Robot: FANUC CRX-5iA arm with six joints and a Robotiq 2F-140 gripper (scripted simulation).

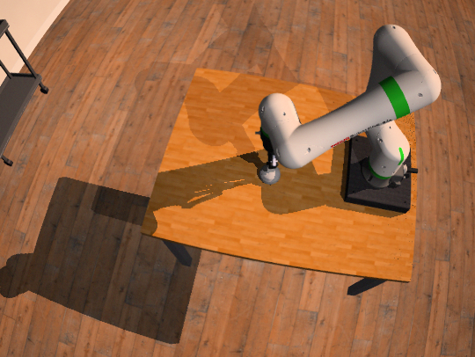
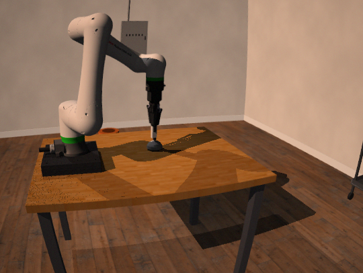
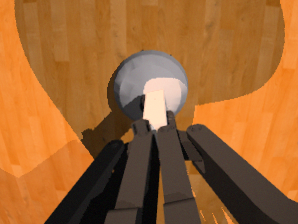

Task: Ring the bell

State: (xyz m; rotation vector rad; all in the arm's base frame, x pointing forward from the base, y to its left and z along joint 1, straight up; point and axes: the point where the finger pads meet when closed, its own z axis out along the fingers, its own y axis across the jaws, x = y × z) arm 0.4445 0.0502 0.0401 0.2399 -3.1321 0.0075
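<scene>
Now: hand 10 mm to the left of the bell button and 40 mm above it. Also, from my hand: grey dome bell (10 mm to the right, 60 mm below).
</scene>
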